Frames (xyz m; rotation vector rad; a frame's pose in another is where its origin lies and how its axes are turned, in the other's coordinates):
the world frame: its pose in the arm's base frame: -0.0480 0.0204 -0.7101 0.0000 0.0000 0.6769
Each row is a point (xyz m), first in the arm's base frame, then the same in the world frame.
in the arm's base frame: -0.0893 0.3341 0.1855
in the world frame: 0.1643 0.2704 0.8956
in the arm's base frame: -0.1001 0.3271 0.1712
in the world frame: 0.1515 0.2717 0.8813
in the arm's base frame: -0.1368 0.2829 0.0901
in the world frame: 0.0952 0.2602 0.8002
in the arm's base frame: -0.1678 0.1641 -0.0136
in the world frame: -0.0034 0.1871 0.6965
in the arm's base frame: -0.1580 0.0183 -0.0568
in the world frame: -0.0871 0.0673 0.6533
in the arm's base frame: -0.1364 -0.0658 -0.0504
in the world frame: -0.1229 -0.0118 0.6597
